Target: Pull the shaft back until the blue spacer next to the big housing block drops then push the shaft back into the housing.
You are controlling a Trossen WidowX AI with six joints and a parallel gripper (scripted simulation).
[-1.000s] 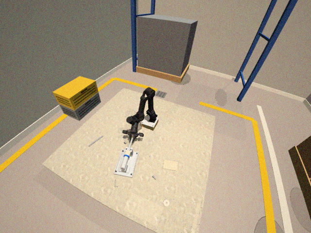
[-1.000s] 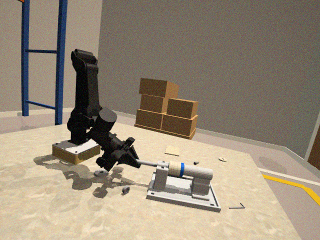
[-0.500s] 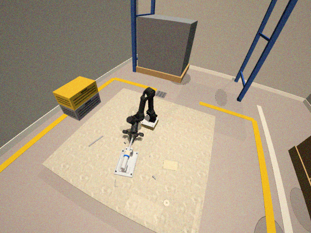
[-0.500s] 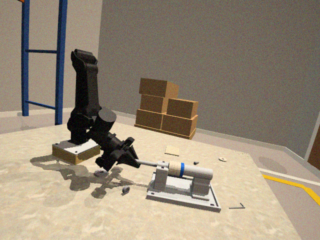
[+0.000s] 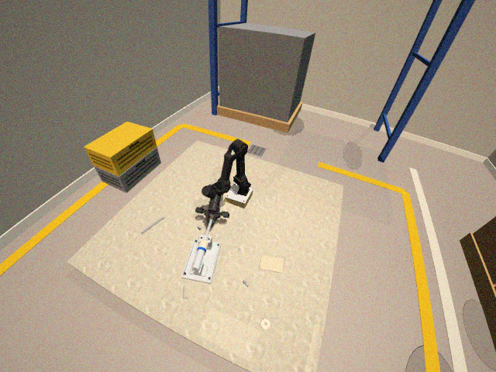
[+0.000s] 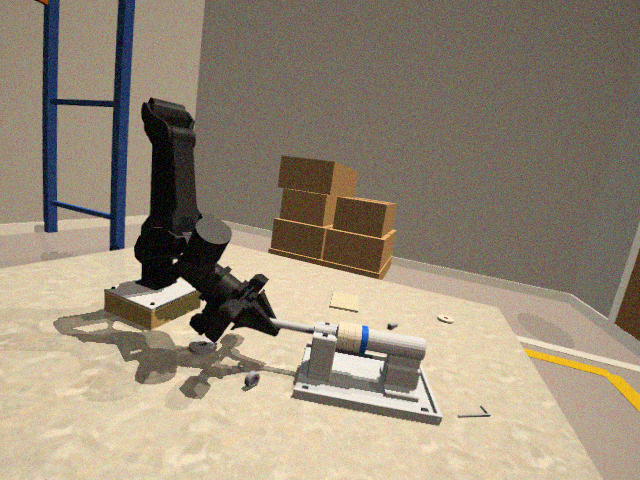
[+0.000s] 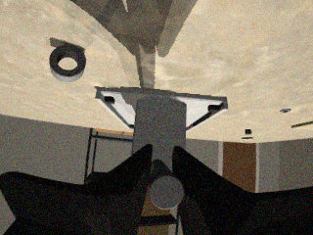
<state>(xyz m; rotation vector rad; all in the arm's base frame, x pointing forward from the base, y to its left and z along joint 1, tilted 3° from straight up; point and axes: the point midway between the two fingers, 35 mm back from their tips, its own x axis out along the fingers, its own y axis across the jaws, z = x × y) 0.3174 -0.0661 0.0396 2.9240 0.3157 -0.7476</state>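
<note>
The grey shaft is 70 mm ahead of my gripper tip, 20 mm to the left of it and 20 mm above it. Also, from my gripper tip: blue spacer 140 mm ahead, 30 mm to the left, 20 mm above; then grey washer 140 mm behind, 30 mm to the right, 60 mm below; then nut 70 mm to the right, 50 mm below.
</note>
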